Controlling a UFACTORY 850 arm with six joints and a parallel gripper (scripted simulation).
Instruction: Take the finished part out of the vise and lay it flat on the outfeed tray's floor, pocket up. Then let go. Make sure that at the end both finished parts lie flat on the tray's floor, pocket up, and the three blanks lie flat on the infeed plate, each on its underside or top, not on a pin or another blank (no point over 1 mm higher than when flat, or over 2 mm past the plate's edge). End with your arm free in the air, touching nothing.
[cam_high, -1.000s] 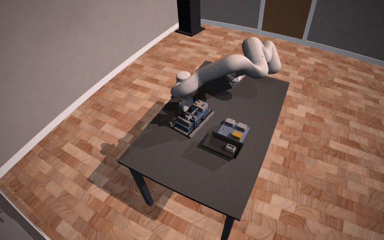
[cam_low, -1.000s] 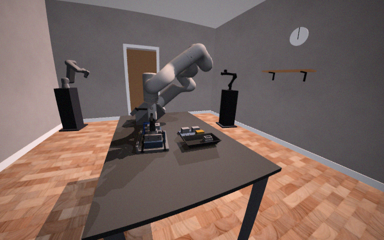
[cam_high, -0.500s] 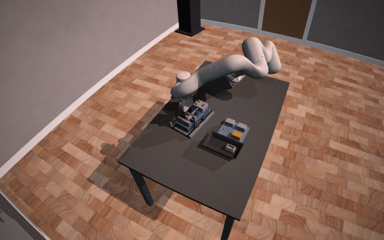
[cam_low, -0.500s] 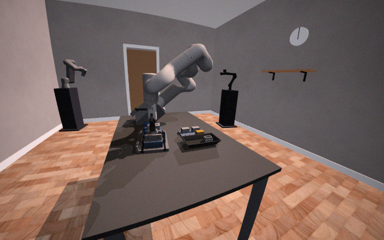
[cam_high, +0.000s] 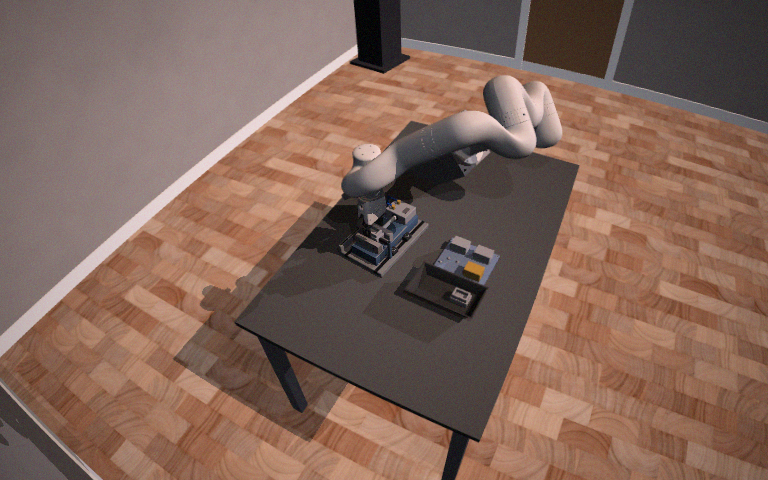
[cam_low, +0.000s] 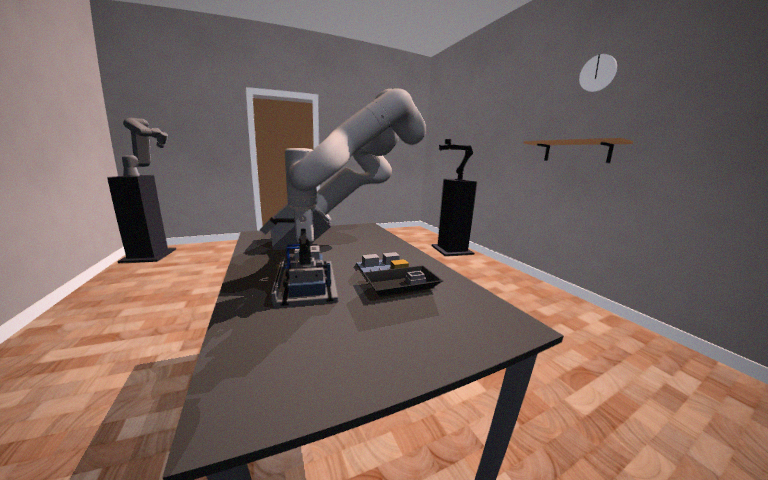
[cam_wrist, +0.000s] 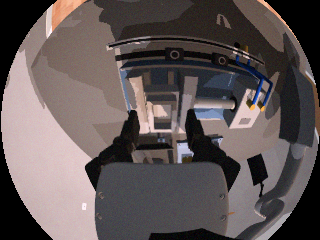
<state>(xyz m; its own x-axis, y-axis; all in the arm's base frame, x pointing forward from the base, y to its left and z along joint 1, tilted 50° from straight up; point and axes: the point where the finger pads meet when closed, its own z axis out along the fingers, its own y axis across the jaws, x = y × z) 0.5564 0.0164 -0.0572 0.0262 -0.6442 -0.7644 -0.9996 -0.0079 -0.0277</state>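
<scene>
Right now the vise is 7 cm behind my hand and 9 cm below it. Also, from my hand: blue plate: 15 cm behind, 30 cm to the left, 13 cm below; then yellow block: 11 cm behind, 35 cm to the left, 10 cm below.
</scene>
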